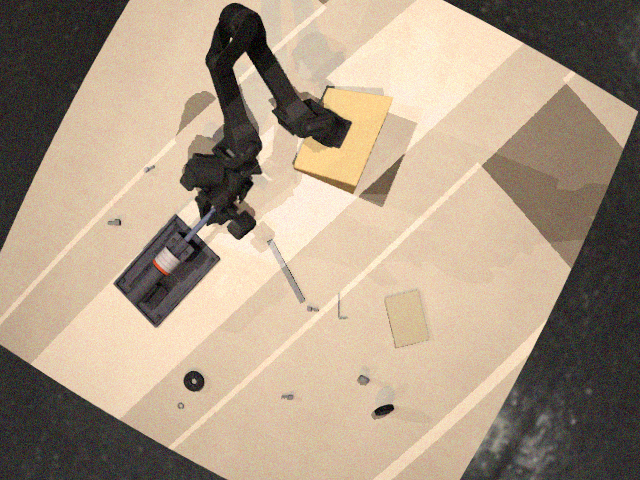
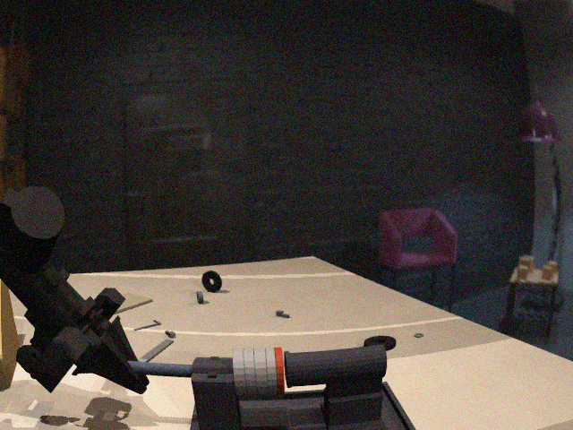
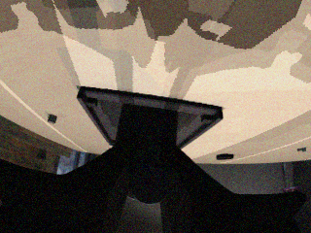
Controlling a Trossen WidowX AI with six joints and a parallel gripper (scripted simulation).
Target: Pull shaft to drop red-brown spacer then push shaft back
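Now: gripper tip 50 mm short of the grey-blue shaft, 20 mm below it and 10 mm to the left of it. The rest, counted from my gripper tip: grey flat bar (210 mm to the left, 50 mm below, 20 mm ahead); thin pin (360 mm to the left, 50 mm below, 50 mm ahead); red-brown spacer (130 mm ahead, 40 mm to the right, 20 mm above).
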